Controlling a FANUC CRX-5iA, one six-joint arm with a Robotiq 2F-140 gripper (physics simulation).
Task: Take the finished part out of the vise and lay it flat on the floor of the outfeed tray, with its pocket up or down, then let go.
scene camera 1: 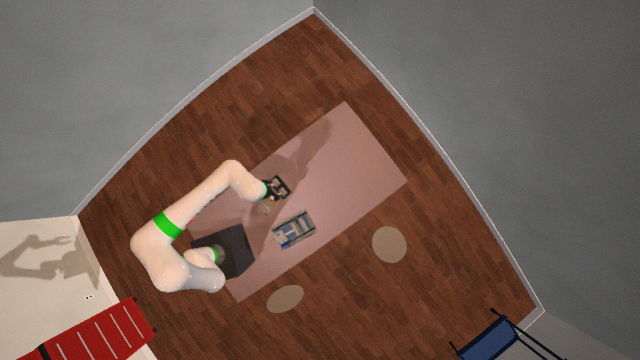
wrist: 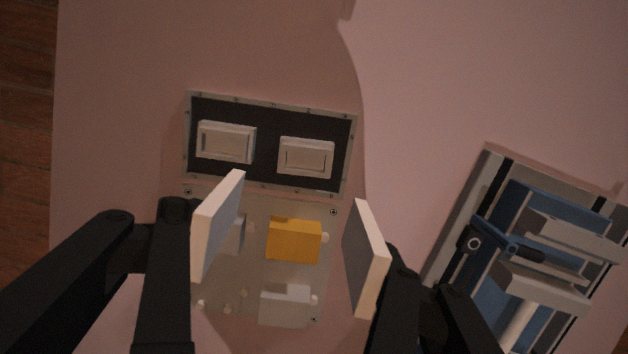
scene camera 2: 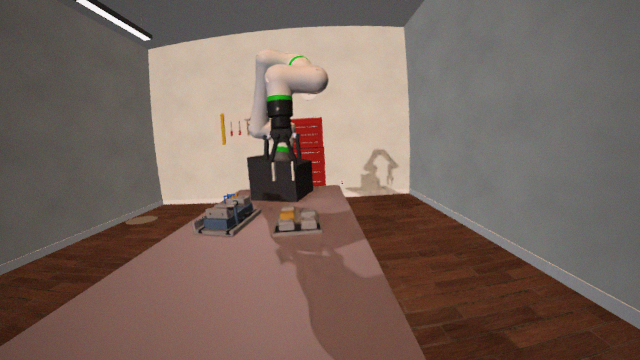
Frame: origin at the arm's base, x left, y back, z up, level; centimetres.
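Seen in the pictures: gripper, between the fingertips: [scene camera 1: 276,190] [wrist: 294,207] [scene camera 2: 284,180]; arm's base, origin of its link: [scene camera 1: 215,254] [scene camera 2: 281,159].
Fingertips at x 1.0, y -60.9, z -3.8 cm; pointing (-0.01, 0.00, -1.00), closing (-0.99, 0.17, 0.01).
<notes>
Pixels of each thing's middle, then the offset from my fingertips to it. "spot": a spot on its surface instead. Level surfaces: height alone.
- vise, middle of its body: [wrist: 512,299] [scene camera 2: 229,212] [scene camera 1: 292,230] dz -15.3, dx -26.5, dy +15.5 cm
- left part, middle of its body: [wrist: 225,142] [scene camera 2: 308,223] dz -17.9, dx +8.3, dy -0.2 cm
- right part, middle of its body: [wrist: 305,158] [scene camera 2: 286,224] dz -17.9, dx -0.6, dy +0.9 cm
- light plate, a spot on its surface: [wrist: 300,205] spot: dz -19.5, dx -0.4, dy +7.0 cm
- orange block, middle of its body: [wrist: 293,239] [scene camera 2: 287,216] dz -17.7, dx +0.1, dy +10.7 cm
- grey block, middle of its body: [wrist: 284,304] [scene camera 2: 288,210] dz -17.7, dx +0.7, dy +19.7 cm
- pinkish table, height of its surface: dz -20.3 cm
The vise [scene camera 1: 295,230] [scene camera 2: 219,222] [wrist: 515,200], blue and grey with a blue-handled clamp, stands at the right of the wrist view. Grey pieces lie across it; whether one is the finished part I cannot tell. The outfeed tray [scene camera 2: 297,232] [wrist: 270,105], with a pale rim and dark floor, holds two pale grey rectangular parts, the left part [wrist: 226,142] and the right part [wrist: 306,157], apart and flat, pockets up. My gripper [scene camera 2: 283,172] [wrist: 294,207] is partly open and empty. It hangs above the area of the tray and the block plate, beside the vise.
A light plate [wrist: 300,205] adjoins the tray and bears an orange block [scene camera 2: 287,214] [wrist: 293,241], a grey block [wrist: 284,309] and small pegs. The pinkish table [scene camera 1: 350,150] [scene camera 2: 200,290] carries everything. A dark pedestal [scene camera 1: 240,245] [scene camera 2: 272,180] stands at the arm's base.
</notes>
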